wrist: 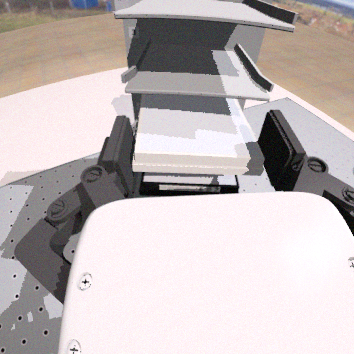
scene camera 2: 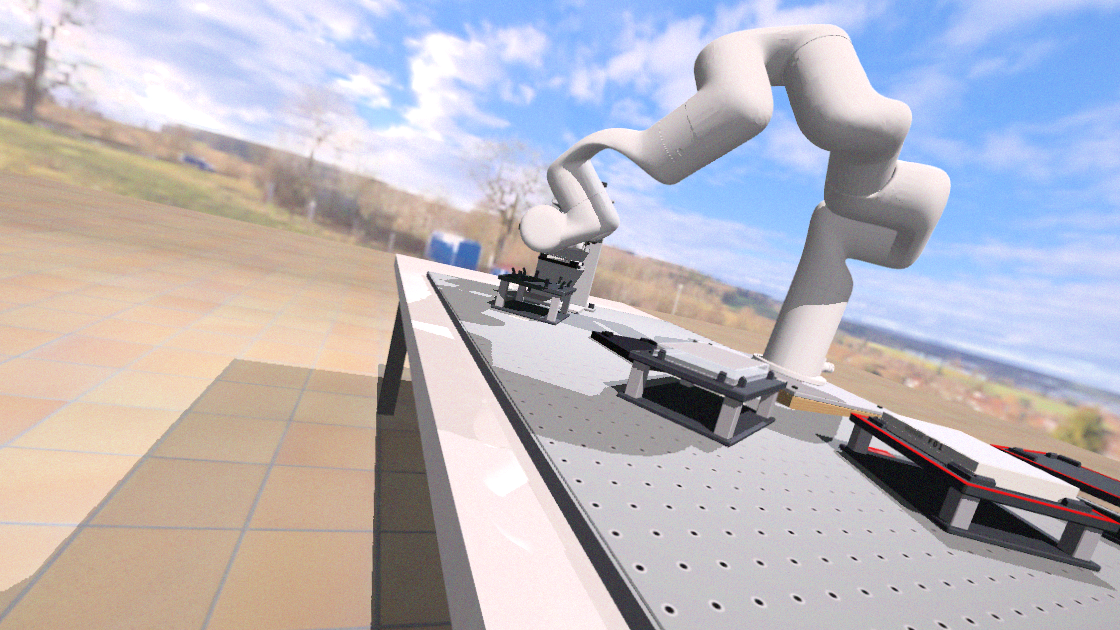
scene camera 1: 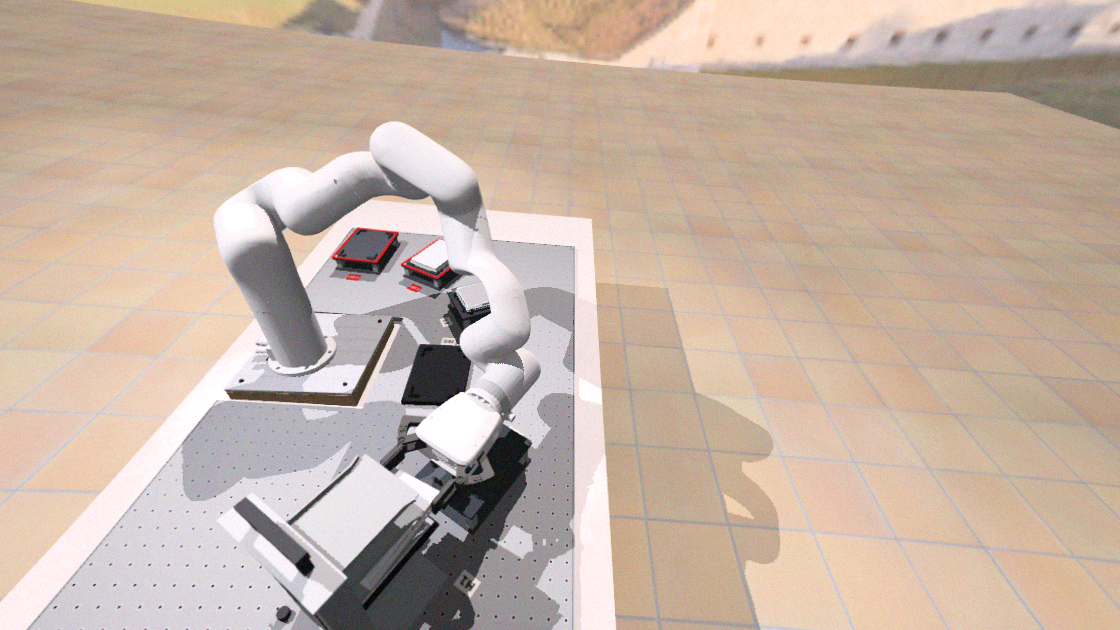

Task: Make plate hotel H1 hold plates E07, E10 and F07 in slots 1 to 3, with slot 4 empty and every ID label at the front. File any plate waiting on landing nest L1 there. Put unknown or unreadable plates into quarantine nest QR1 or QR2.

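Frame: origin at the arm's base, x ahead, y left, z up, level; centimetres.
Seen in the pictures: gripper, fingertip midpoint: (wrist: 197, 129); arm's base, origin of the base link: (scene camera 2: 786, 371) (scene camera 1: 304, 355).
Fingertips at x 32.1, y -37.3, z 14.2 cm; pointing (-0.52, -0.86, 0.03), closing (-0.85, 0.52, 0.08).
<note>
Pixels of each thing's middle, then the offset from my fingertips to it. "pt": a spot on its surface instead.
- hotel H1, surface spot: (wrist: 197, 84) pt dx -1.2, dy -2.0, dz +2.0 cm
- item, body centre: (wrist: 188, 142) (scene camera 1: 380, 545) (scene camera 2: 562, 260) dx -3.0, dy -4.7, dz -5.8 cm
- light plate, body centre: (scene camera 2: 715, 360) (scene camera 1: 485, 293) dx +4.3, dy +56.9, dz -10.4 cm
- red-rimmed nest, body centre: (scene camera 2: 1104, 500) (scene camera 1: 368, 249) dx -31.2, dy +78.9, dz -13.8 cm
- black pad, surface spot: (scene camera 1: 438, 374) pt dx -3.5, dy +33.8, dz -15.0 cm
My gripper (scene camera 1: 420, 477) (wrist: 197, 129) is at the front of hotel H1 (scene camera 1: 356, 501) (wrist: 197, 84), shut on a white plate (wrist: 192, 132). In the wrist view this plate lies level between the fingers, below the middle shelf and partly in the hotel. Its front shows no readable ID. Below it shows the pale-labelled black front of another item (wrist: 190, 187), text too small to read. The bay above the middle shelf looks empty. A light plate (scene camera 1: 472, 296) (scene camera 2: 711, 358) sits on a black nest; its ID cannot be read.
A white plate (scene camera 1: 429, 256) (scene camera 2: 975, 454), its label seemingly Y01, sits on a red-rimmed nest. Another red-rimmed nest (scene camera 1: 365, 244) is empty. A black pad (scene camera 1: 438, 374) lies near the arm base. A dark stand with pegs (scene camera 1: 509, 463) (scene camera 2: 536, 283) is beneath the wrist.
</note>
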